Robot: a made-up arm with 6 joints. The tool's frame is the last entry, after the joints. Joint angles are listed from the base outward. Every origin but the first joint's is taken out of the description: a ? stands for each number. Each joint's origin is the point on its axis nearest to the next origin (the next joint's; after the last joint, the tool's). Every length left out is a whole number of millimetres.
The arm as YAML. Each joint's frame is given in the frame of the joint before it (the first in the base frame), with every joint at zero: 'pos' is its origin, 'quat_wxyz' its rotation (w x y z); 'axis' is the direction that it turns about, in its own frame. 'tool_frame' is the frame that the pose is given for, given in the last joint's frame.
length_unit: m
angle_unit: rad
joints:
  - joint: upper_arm
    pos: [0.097, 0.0, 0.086]
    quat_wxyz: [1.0, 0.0, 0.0, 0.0]
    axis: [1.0, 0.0, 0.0]
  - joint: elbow
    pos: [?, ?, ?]
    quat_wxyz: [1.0, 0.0, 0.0, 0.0]
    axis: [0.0, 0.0, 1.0]
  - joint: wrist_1
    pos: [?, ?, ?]
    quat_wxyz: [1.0, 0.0, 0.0, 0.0]
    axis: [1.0, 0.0, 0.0]
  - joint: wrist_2
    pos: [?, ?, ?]
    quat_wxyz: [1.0, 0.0, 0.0, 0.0]
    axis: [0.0, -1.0, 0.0]
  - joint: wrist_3
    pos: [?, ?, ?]
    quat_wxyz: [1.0, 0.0, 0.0, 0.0]
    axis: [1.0, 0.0, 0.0]
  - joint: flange
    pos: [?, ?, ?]
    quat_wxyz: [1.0, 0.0, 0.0, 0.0]
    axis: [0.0, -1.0, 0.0]
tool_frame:
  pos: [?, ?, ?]
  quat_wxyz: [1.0, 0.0, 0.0, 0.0]
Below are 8 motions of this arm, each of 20 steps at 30 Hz.
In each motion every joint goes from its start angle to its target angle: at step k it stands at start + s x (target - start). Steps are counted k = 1, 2, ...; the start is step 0. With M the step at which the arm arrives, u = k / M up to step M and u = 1 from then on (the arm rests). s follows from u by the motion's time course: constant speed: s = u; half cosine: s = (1 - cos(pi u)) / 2; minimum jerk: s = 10 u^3 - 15 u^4 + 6 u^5.
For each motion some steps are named. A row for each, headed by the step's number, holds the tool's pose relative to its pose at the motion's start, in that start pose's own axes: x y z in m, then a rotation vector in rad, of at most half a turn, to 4 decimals.
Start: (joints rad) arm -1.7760 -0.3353 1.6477 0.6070 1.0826 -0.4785
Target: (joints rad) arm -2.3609 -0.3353 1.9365 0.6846 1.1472 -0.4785
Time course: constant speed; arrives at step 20
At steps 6, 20:
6: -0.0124 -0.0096 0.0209 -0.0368 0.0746 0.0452
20: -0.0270 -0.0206 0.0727 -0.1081 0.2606 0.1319

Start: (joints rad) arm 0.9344 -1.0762 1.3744 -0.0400 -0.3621 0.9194
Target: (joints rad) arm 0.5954 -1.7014 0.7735 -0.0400 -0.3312 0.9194
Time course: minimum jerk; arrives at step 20
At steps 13, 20:
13: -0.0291 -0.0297 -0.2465 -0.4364 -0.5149 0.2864
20: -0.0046 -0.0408 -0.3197 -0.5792 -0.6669 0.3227

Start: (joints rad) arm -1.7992 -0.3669 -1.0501 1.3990 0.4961 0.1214
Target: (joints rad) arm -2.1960 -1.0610 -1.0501 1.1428 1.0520 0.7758
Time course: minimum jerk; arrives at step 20
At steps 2, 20:
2: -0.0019 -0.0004 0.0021 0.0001 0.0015 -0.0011
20: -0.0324 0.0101 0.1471 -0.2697 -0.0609 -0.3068

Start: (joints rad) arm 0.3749 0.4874 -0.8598 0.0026 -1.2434 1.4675
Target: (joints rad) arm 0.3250 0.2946 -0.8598 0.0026 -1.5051 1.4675
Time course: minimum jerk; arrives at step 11
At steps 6, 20:
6: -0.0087 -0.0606 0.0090 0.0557 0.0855 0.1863
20: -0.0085 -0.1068 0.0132 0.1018 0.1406 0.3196

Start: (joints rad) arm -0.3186 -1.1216 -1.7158 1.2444 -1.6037 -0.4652
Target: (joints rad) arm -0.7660 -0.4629 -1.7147 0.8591 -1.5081 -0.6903
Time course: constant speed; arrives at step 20
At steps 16, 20:
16: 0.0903 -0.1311 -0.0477 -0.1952 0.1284 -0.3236
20: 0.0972 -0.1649 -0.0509 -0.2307 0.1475 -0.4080

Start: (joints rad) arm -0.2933 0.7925 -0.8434 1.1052 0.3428 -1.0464
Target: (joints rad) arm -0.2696 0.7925 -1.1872 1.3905 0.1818 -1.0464
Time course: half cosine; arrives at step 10
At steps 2, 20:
2: 0.0114 -0.0142 -0.0111 -0.0457 -0.0177 -0.0084
20: 0.1215 -0.1646 -0.0685 -0.4612 -0.2027 -0.0526

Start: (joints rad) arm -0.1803 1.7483 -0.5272 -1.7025 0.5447 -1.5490
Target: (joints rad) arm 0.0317 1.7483 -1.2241 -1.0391 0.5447 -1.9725
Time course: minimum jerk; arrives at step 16
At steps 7, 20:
7: 0.1630 0.0739 0.1121 0.0744 -0.2547 0.0551
20: 0.2866 0.1518 0.4198 0.2447 -0.6341 0.0625

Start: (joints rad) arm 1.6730 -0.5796 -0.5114 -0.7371 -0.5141 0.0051
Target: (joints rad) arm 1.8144 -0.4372 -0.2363 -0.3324 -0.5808 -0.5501
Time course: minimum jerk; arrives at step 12
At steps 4, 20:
4: 0.0159 -0.0117 -0.0473 0.0265 0.0037 0.0278
20: 0.1158 -0.0105 -0.1738 0.1648 0.0463 0.1389

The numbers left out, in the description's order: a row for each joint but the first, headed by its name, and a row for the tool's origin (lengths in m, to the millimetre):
elbow: 0.0 -0.029 -0.122
wrist_1: 0.196 0.112 0.0
wrist_2: 0.0 -0.029 0.18
wrist_3: -0.439 0.0 -0.006
flange: 0.0 0.232 -0.199
tool: -0.038 0.0 0.044

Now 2 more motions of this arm.
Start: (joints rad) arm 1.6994 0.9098 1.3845 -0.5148 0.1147 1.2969
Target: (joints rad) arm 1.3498 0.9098 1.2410 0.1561 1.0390 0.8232
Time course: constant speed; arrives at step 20
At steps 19, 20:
19: -0.0386 0.1374 -0.1478 0.2838 -0.2141 -0.4729
20: -0.0423 0.1361 -0.1513 0.3159 -0.2214 -0.4767

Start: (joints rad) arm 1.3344 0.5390 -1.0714 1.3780 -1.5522 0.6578
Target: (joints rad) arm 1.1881 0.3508 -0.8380 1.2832 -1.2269 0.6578
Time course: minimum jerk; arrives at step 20
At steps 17, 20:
17: -0.0305 -0.0533 0.1597 0.3806 0.1559 0.0278
20: -0.0308 -0.0554 0.1637 0.3897 0.1613 0.0282

